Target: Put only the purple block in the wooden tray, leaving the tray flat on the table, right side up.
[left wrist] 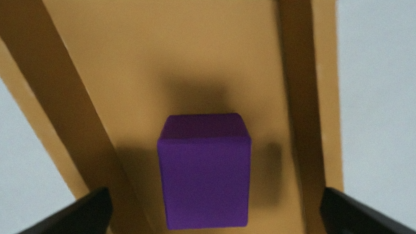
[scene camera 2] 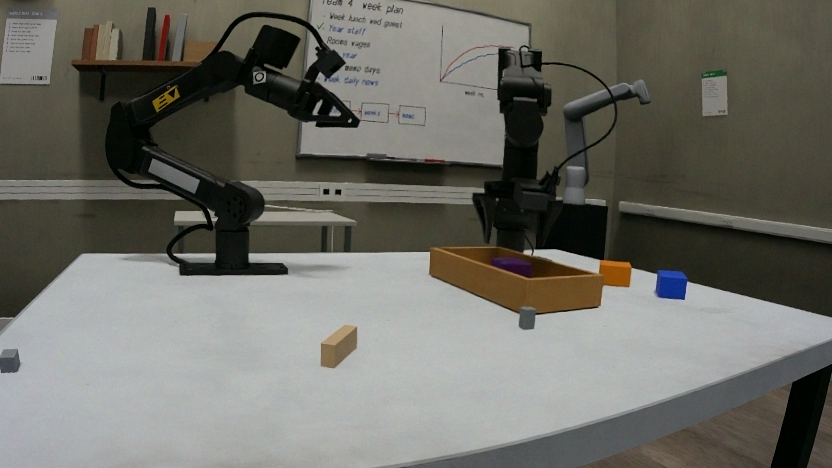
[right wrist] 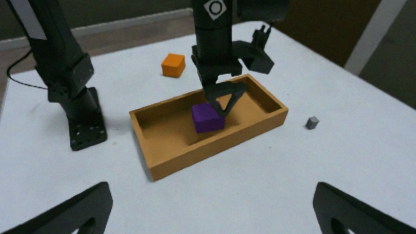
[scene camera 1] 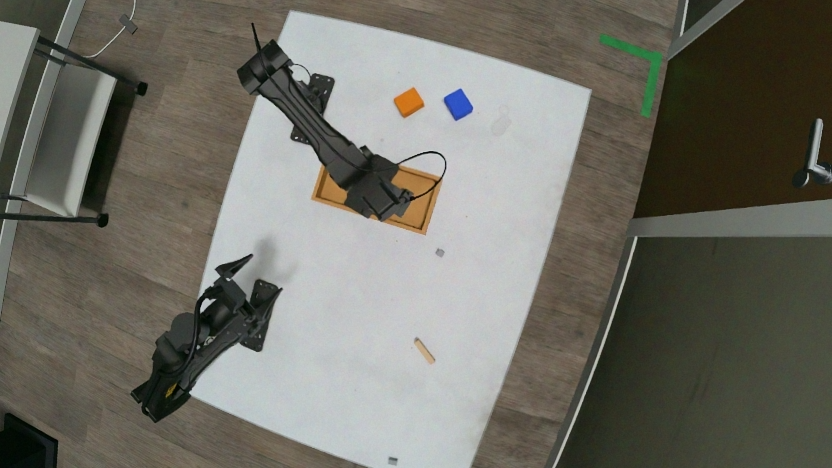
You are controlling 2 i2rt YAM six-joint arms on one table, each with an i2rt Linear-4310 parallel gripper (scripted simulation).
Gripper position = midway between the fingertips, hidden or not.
In view: my left gripper [scene camera 2: 514, 245], my right gripper [scene camera 2: 354, 121], an orange block [scene camera 2: 618, 274], a wooden tray [scene camera 2: 470, 268] and a purple block [left wrist: 204, 160].
The wooden tray is seen too in the left wrist view [left wrist: 97, 89], in the right wrist view [right wrist: 167, 126] and in scene camera 1 [scene camera 1: 417, 217]. The purple block is seen too in the right wrist view [right wrist: 205, 118]. My left gripper also shows in the left wrist view [left wrist: 215, 197] and in the right wrist view [right wrist: 217, 100]. The left wrist view misses the orange block: it is out of frame.
